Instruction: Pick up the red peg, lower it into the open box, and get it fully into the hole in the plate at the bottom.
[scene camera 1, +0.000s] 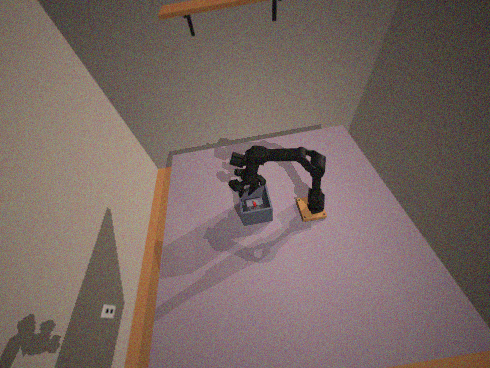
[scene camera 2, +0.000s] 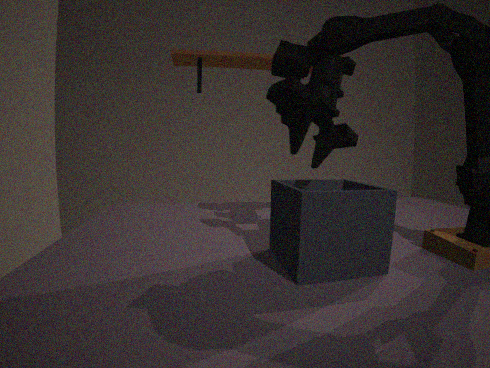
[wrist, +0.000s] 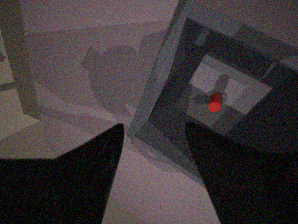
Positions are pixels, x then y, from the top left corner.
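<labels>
Scene camera 1 and scene camera 2 show a box; the box is visible in the wrist view (158, 126) as well. On the box (scene camera 1: 248, 218) and (scene camera 2: 321, 230) are the same spot.
</labels>
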